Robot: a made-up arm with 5 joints. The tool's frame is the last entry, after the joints. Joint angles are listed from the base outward.
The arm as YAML. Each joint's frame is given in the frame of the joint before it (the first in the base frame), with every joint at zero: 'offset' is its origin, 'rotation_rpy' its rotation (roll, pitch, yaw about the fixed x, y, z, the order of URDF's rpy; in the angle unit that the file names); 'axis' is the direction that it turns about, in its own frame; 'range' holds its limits. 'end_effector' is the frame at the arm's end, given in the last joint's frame.
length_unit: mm
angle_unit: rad
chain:
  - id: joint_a
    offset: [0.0, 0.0, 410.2]
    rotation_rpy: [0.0, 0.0, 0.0]
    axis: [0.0, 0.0, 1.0]
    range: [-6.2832, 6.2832]
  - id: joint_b
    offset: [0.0, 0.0, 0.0]
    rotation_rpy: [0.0, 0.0, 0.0]
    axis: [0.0, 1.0, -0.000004]
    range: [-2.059, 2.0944]
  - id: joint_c
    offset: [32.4, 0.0, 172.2]
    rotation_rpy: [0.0, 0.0, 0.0]
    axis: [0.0, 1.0, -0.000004]
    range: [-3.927, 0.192]
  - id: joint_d
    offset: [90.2, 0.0, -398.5]
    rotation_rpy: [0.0, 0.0, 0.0]
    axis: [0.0, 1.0, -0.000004]
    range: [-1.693, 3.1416]
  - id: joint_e
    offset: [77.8, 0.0, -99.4]
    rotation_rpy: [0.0, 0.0, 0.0]
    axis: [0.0, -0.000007, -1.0]
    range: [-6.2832, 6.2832]
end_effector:
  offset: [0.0, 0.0, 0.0]
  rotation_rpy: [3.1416, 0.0, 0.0]
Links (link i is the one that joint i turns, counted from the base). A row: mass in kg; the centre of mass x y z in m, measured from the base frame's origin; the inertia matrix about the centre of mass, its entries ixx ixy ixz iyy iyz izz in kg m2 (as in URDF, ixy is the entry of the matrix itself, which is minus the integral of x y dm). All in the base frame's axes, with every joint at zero. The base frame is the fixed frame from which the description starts. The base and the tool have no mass.
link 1: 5.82; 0.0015 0.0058 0.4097; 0.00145 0 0 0.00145 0 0.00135
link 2: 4.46; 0.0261 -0.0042 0.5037; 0.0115 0 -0.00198 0.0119 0 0.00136
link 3: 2.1; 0.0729 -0.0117 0.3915; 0.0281 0 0.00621 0.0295 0 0.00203
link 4: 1.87; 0.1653 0.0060 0.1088; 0.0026 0 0.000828 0.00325 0 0.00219
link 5: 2.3; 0.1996 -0.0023 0.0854; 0.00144 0 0 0.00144 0 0.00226
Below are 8 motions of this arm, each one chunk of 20 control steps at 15 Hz.
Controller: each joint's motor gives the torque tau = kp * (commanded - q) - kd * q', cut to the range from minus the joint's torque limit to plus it. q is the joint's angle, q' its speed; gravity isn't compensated. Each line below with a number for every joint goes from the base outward.
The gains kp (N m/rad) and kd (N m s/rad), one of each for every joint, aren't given. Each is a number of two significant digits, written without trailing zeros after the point. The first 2 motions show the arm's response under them.
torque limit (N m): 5.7 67 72 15 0.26
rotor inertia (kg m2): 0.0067 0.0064 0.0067 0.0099 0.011
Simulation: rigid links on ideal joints. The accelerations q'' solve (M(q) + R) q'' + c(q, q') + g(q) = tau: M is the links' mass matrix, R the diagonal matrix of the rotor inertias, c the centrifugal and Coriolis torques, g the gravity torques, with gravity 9.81 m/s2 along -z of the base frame. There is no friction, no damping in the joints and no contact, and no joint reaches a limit. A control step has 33 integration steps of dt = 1/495 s. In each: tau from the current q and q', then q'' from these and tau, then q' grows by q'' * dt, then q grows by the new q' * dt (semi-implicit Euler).
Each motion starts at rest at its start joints. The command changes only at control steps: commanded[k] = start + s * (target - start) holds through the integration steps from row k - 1 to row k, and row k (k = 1, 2, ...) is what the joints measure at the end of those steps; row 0 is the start. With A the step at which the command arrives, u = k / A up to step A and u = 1 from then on. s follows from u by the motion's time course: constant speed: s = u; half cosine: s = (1 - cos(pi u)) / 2; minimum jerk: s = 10 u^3 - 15 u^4 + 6 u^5; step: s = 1 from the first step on.
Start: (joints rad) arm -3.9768 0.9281 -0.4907 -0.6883 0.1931
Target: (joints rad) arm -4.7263 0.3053 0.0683 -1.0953 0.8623
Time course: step
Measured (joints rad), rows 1 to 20:
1: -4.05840 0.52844 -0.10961 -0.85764 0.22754
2: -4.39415 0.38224 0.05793 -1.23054 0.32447
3: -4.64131 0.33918 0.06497 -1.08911 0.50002
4: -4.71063 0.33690 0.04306 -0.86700 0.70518
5: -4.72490 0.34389 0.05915 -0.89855 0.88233
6: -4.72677 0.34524 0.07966 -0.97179 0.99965
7: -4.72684 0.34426 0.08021 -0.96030 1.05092
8: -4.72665 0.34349 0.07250 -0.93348 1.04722
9: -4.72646 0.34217 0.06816 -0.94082 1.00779
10: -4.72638 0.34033 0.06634 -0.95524 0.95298
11: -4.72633 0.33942 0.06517 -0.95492 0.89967
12: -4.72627 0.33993 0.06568 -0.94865 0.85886
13: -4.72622 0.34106 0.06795 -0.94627 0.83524
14: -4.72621 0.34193 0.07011 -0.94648 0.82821
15: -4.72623 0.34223 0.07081 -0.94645 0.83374
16: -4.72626 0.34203 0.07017 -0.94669 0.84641
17: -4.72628 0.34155 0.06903 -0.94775 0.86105
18: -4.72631 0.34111 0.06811 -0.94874 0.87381
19: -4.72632 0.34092 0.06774 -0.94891 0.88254
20: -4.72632 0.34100 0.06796 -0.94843 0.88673
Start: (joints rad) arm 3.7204 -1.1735 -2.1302 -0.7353 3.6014
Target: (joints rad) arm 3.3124 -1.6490 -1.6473 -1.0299 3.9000
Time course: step
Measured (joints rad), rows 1 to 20:
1: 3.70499 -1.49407 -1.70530 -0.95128 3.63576
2: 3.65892 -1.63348 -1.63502 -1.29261 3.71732
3: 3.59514 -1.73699 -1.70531 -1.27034 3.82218
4: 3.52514 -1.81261 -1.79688 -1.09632 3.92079
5: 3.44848 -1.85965 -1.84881 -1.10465 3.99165
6: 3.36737 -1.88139 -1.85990 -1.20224 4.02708
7: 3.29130 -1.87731 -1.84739 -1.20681 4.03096
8: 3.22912 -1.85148 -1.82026 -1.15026 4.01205
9: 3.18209 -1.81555 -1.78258 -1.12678 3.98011
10: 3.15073 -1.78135 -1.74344 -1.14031 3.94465
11: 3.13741 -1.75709 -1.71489 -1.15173 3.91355
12: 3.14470 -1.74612 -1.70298 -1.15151 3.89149
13: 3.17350 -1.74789 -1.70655 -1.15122 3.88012
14: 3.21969 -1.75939 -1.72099 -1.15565 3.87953
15: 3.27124 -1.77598 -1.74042 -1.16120 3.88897
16: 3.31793 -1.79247 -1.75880 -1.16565 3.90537
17: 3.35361 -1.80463 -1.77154 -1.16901 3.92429
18: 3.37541 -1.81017 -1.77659 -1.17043 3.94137
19: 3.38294 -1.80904 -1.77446 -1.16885 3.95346
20: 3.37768 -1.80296 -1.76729 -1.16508 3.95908
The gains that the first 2 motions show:
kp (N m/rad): 55 220 150 27 0.77
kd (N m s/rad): 4.2 12 6.9 0.63 0.081
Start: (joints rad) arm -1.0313 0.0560 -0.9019 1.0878 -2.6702
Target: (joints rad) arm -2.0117 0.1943 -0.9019 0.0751 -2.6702
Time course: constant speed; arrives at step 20
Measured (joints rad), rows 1 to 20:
1: -1.03724 0.08871 -0.88096 1.00596 -2.67089
2: -1.05798 0.13777 -0.83685 0.97036 -2.66929
3: -1.09930 0.17860 -0.78528 0.98894 -2.66743
4: -1.16048 0.20987 -0.74497 0.97670 -2.66706
5: -1.23084 0.22637 -0.73169 0.93312 -2.66645
6: -1.29692 0.22805 -0.74480 0.86845 -2.66391
7: -1.35276 0.22080 -0.77275 0.79274 -2.65945
8: -1.40012 0.21106 -0.80151 0.72197 -2.65451
9: -1.44336 0.20493 -0.82055 0.66409 -2.65102
10: -1.48638 0.20671 -0.82580 0.61932 -2.65033
11: -1.53175 0.21700 -0.81883 0.58484 -2.65275
12: -1.58062 0.23302 -0.80452 0.55566 -2.65762
13: -1.63264 0.25048 -0.78895 0.52581 -2.66377
14: -1.68617 0.26562 -0.77744 0.49023 -2.66985
15: -1.73902 0.27639 -0.77301 0.44646 -2.67478
16: -1.78962 0.28268 -0.77571 0.39533 -2.67799
17: -1.83762 0.28577 -0.78310 0.34003 -2.67949
18: -1.88382 0.28765 -0.79166 0.28448 -2.67978
19: -1.92949 0.29031 -0.79830 0.23171 -2.67958
20: -1.97585 0.29513 -0.80128 0.18325 -2.67958

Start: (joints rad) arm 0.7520 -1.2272 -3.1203 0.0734 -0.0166
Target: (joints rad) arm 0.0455 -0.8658 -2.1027 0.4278 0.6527
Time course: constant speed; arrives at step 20
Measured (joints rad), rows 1 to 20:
1: 0.75009 -1.25641 -3.11551 0.05961 -0.01353
2: 0.74304 -1.30165 -3.13101 0.00536 -0.00706
3: 0.72857 -1.35027 -3.15086 -0.04819 -0.00027
4: 0.70533 -1.38889 -3.15876 -0.08029 0.00573
5: 0.67310 -1.40658 -3.14320 -0.08866 0.01284
6: 0.63290 -1.39968 -3.10015 -0.06911 0.02510
7: 0.58635 -1.37032 -3.03280 -0.02694 0.04685
8: 0.53462 -1.32433 -2.94928 0.02543 0.08089
9: 0.47819 -1.26975 -2.85901 0.07842 0.12750
10: 0.41751 -1.21482 -2.76997 0.12697 0.18443
11: 0.35414 -1.16589 -2.68766 0.16821 0.24752
12: 0.29175 -1.12650 -2.61493 0.20058 0.31166
13: 0.23593 -1.09732 -2.55228 0.22393 0.37196
14: 0.19215 -1.07683 -2.49824 0.23983 0.42483
15: 0.16360 -1.06224 -2.45005 0.25116 0.46872
16: 0.14866 -1.05037 -2.40442 0.26143 0.50427
17: 0.14126 -1.03819 -2.35818 0.27400 0.53376
18: 0.13268 -1.02321 -2.30869 0.29167 0.56036
19: 0.11397 -1.00368 -2.25409 0.31630 0.58726
20: 0.07889 -0.97873 -2.19352 0.34859 0.61701

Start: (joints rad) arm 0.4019 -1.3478 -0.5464 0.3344 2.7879
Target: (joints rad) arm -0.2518 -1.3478 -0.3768 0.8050 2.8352
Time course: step
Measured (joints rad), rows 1 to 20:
1: 0.37067 -1.41437 -0.49079 0.71213 2.80043
2: 0.28927 -1.37598 -0.36375 0.87443 2.80957
3: 0.17493 -1.29758 -0.22016 0.94718 2.81291
4: 0.02137 -1.24385 -0.10788 1.04484 2.81061
5: -0.16049 -1.22281 -0.05671 1.08391 2.80366
6: -0.30848 -1.22989 -0.07460 1.04997 2.80277
7: -0.40706 -1.25513 -0.13751 0.97764 2.80983
8: -0.46024 -1.28761 -0.21096 0.91245 2.82222
9: -0.47085 -1.31686 -0.26722 0.87749 2.83505
10: -0.43746 -1.33359 -0.29271 0.87198 2.84405
11: -0.36359 -1.33380 -0.28735 0.88865 2.84709
12: -0.28244 -1.32103 -0.25985 0.92016 2.84162
13: -0.22364 -1.30326 -0.22346 0.95678 2.82757
14: -0.19687 -1.28772 -0.19159 0.98511 2.80824
15: -0.19808 -1.27877 -0.17388 0.99616 2.78895
16: -0.21608 -1.27758 -0.17332 0.98950 2.77500
17: -0.23861 -1.28272 -0.18625 0.97202 2.76958
18: -0.25674 -1.29121 -0.20515 0.95297 2.77266
19: -0.26637 -1.29963 -0.22231 0.93925 2.78160
20: -0.26766 -1.30525 -0.23253 0.93379 2.79258

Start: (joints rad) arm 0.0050 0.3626 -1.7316 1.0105 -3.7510
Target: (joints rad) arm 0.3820 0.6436 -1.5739 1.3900 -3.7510
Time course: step
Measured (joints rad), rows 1 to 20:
1: 0.01242 0.46016 -1.76064 1.18198 -3.74465
2: 0.03541 0.60068 -1.64671 1.25920 -3.72875
3: 0.08042 0.76673 -1.49098 1.27959 -3.70145
4: 0.16809 0.89078 -1.35362 1.36553 -3.66478
5: 0.31042 0.94285 -1.28223 1.46820 -3.63643
6: 0.44185 0.91496 -1.29105 1.47701 -3.62907
7: 0.51988 0.85761 -1.37636 1.38162 -3.63857
8: 0.55398 0.79309 -1.47755 1.27751 -3.65350
9: 0.56136 0.72993 -1.55033 1.26958 -3.66841
10: 0.54945 0.68967 -1.57798 1.31270 -3.68566
11: 0.51915 0.68835 -1.56497 1.34358 -3.70539
12: 0.47152 0.71948 -1.52561 1.35582 -3.72239
13: 0.41427 0.76254 -1.47714 1.37019 -3.73084
14: 0.35848 0.79778 -1.43560 1.39337 -3.72949
15: 0.31706 0.81521 -1.41322 1.41011 -3.72138
16: 0.29862 0.81472 -1.41469 1.40643 -3.71076
17: 0.30221 0.80149 -1.43480 1.38626 -3.70081
18: 0.32036 0.78221 -1.46196 1.36583 -3.69342
19: 0.34509 0.76369 -1.48473 1.35661 -3.68986
20: 0.37043 0.75195 -1.49636 1.35804 -3.69073

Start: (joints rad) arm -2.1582 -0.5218 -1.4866 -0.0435 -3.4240
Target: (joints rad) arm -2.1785 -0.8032 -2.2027 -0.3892 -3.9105
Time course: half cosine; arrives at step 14
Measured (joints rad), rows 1 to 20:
1: -2.15815 -0.52403 -1.45580 -0.05979 -3.42738
2: -2.15828 -0.50355 -1.43246 -0.01270 -3.44062
3: -2.15888 -0.47469 -1.41690 0.04471 -3.46736
4: -2.16002 -0.45106 -1.41626 0.07889 -3.50983
5: -2.16171 -0.44265 -1.44243 0.08439 -3.56693
6: -2.16407 -0.45443 -1.50223 0.05367 -3.63387
7: -2.16725 -0.48797 -1.59572 -0.01202 -3.70325
8: -2.17125 -0.54271 -1.71628 -0.10371 -3.76712
9: -2.17426 -0.61598 -1.85324 -0.21013 -3.81940
10: -2.17455 -0.70263 -1.99516 -0.32121 -3.85652
11: -2.17519 -0.79517 -2.13113 -0.42811 -3.87684
12: -2.17576 -0.88431 -2.25083 -0.52287 -3.88149
13: -2.17636 -0.95998 -2.34443 -0.59825 -3.87286
14: -2.17700 -1.01318 -2.40341 -0.64699 -3.85415
15: -2.17765 -1.03712 -2.42549 -0.66249 -3.82997
16: -2.17827 -1.03083 -2.41526 -0.64469 -3.80710
17: -2.17878 -1.00052 -2.38075 -0.60483 -3.79282
18: -2.17907 -0.95590 -2.33223 -0.55868 -3.79206
19: -2.17907 -0.90731 -2.28013 -0.51697 -3.80594
20: -2.17882 -0.86370 -2.23349 -0.48455 -3.83172

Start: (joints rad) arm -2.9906 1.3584 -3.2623 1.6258 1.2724
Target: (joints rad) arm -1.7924 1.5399 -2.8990 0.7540 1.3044
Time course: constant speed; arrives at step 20
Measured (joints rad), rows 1 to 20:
1: -2.98683 1.38614 -3.24517 1.60723 1.27217
2: -2.97366 1.43945 -3.18112 1.57211 1.27165
3: -2.94925 1.50736 -3.09922 1.53928 1.27131
4: -2.91275 1.57414 -3.02121 1.52436 1.27163
5: -2.86297 1.62675 -2.96018 1.51091 1.27277
6: -2.79905 1.65734 -2.92275 1.48013 1.27456
7: -2.72204 1.66450 -2.90930 1.43007 1.27666
8: -2.63575 1.65309 -2.91418 1.36806 1.27882
9: -2.54543 1.63174 -2.92824 1.30361 1.28100
10: -2.45521 1.60981 -2.94192 1.24428 1.28327
11: -2.36772 1.59494 -2.94758 1.19301 1.28575
12: -2.28477 1.59153 -2.94091 1.14987 1.28856
13: -2.20750 1.60040 -2.92134 1.11407 1.29167
14: -2.13641 1.61937 -2.89151 1.08402 1.29493
15: -2.07144 1.64435 -2.85598 1.05712 1.29808
16: -2.01210 1.67056 -2.81985 1.03016 1.30084
17: -1.95768 1.69371 -2.78748 0.99992 1.30297
18: -1.90728 1.71093 -2.76165 0.96405 1.30436
19: -1.85981 1.72122 -2.74315 0.92183 1.30504
20: -1.81392 1.72534 -2.73099 0.87432 1.30519

